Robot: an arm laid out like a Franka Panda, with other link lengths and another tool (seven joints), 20 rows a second.
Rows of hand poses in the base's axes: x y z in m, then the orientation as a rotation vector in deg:
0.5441 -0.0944 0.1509 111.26 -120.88 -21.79
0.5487 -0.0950 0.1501 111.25 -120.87 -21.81
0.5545 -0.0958 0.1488 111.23 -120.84 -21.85
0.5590 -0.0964 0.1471 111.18 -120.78 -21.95
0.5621 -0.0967 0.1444 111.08 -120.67 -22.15
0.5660 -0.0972 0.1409 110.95 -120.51 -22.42
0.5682 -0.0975 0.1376 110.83 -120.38 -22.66
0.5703 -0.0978 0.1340 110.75 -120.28 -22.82
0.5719 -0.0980 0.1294 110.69 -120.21 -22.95
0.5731 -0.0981 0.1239 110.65 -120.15 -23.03
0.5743 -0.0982 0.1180 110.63 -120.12 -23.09
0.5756 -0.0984 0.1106 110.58 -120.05 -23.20
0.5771 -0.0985 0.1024 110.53 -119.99 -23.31
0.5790 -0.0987 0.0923 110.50 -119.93 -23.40
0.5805 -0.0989 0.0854 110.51 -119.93 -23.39
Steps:
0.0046 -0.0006 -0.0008 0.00 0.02 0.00
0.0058 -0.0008 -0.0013 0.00 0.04 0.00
0.0045 -0.0006 -0.0017 0.01 0.10 0.00
0.0031 -0.0003 -0.0027 0.03 0.19 0.00
0.0039 -0.0005 -0.0035 0.03 0.26 0.01
0.0022 -0.0003 -0.0033 0.03 0.23 0.00
0.0021 -0.0003 -0.0036 0.02 0.16 0.00
0.0016 -0.0002 -0.0046 0.02 0.12 0.00
0.0012 -0.0001 -0.0055 0.01 0.09 0.01
0.0012 -0.0001 -0.0059 0.01 0.05 0.00
0.0013 -0.0002 -0.0074 0.01 0.11 0.01
0.0015 -0.0001 -0.0082 0.02 0.10 0.00
0.0019 -0.0002 -0.0101 0.02 0.08 0.01
0.0015 -0.0002 -0.0069 0.00 -0.01 0.01

